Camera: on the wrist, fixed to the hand. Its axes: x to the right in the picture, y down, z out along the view.
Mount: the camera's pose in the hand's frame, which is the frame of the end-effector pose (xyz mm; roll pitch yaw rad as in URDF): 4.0 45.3 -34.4 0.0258 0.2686 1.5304
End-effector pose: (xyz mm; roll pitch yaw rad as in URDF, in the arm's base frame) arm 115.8 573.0 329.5 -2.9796 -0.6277 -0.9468
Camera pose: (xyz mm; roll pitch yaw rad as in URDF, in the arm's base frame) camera 67.8 553.7 353.4 -2.4777 -0.1093 -2.5488
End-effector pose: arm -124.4 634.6 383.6 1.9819 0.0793 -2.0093
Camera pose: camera -115.8 621.3 438.4 2.4843 -1.3859 -2.8892
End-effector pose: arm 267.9 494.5 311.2 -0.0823 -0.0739 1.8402
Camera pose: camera 225.3 489.8 273.6 -0.0563 0.3468 -2.9405
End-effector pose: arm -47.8 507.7 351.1 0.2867 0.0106 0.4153
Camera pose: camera -65.8 557.9 330.9 0.0478 -0.0175 1.9470
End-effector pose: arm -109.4 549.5 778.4 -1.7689 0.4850 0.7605
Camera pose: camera -90.2 508.9 743.2 2.3485 0.9400 -1.5138
